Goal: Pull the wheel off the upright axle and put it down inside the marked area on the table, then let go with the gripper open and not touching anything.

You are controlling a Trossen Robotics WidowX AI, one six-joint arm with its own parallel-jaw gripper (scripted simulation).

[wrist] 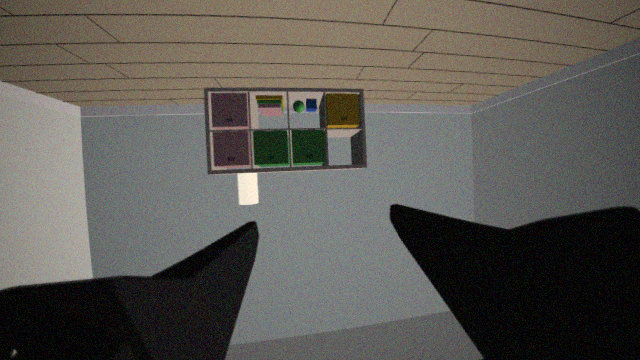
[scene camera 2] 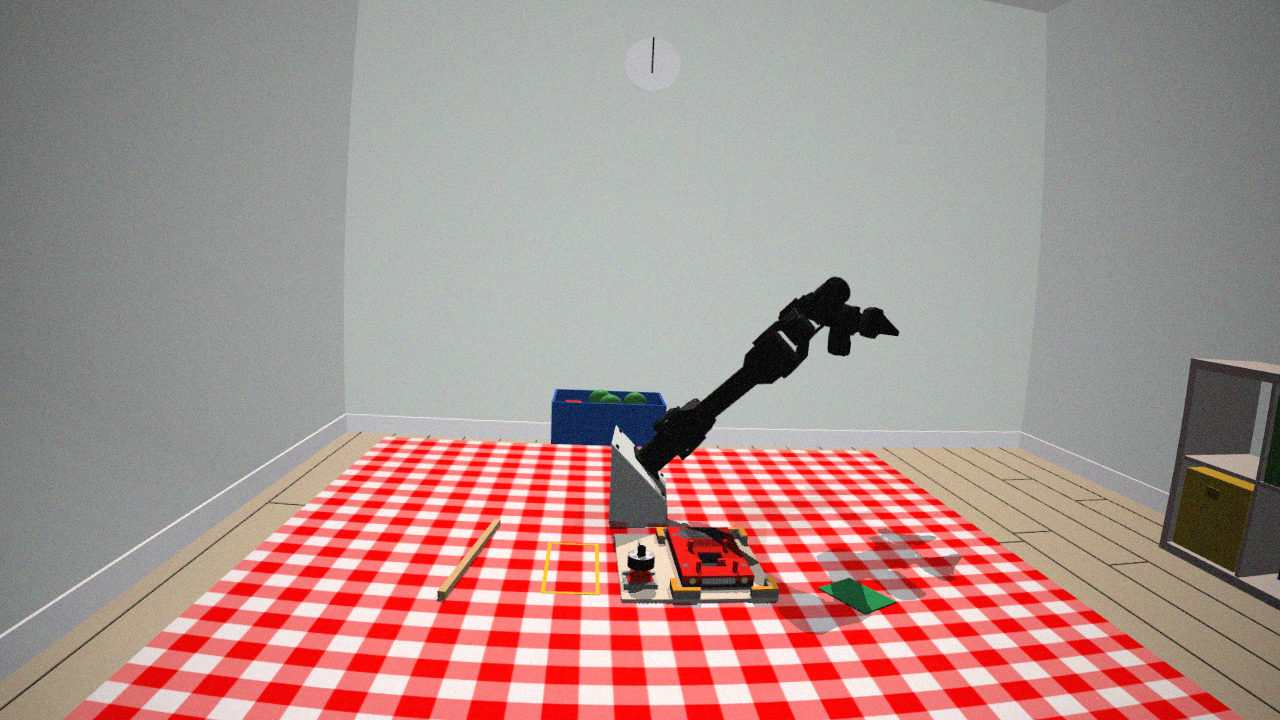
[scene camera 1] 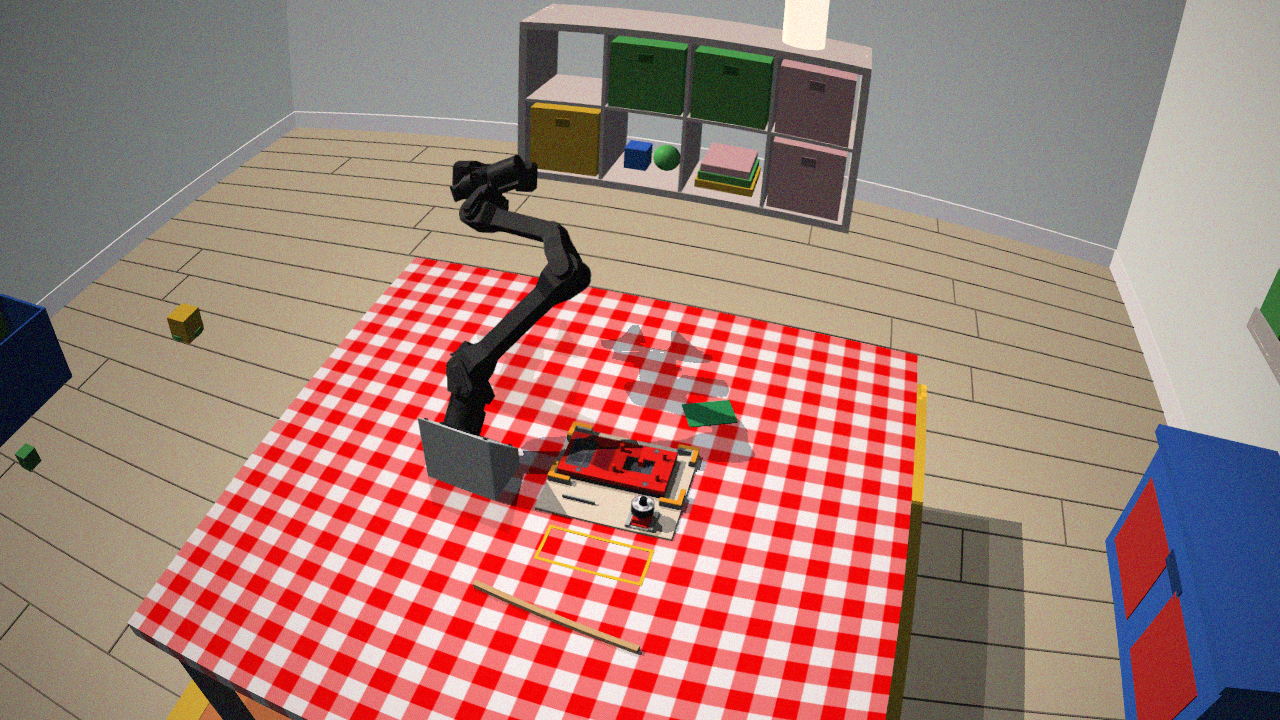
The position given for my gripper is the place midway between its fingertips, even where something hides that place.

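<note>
My gripper (scene camera 2: 889,332) is open and holding nothing, and you'd also find the gripper (wrist: 325,220) (scene camera 1: 507,169). There's a green flat piece (scene camera 1: 717,412) (scene camera 2: 860,597), though that piece is out of frame in the wrist view. And there's a thin wooden stick (scene camera 1: 556,618) (scene camera 2: 452,580), but in the wrist view the stick is out of frame too.
</note>
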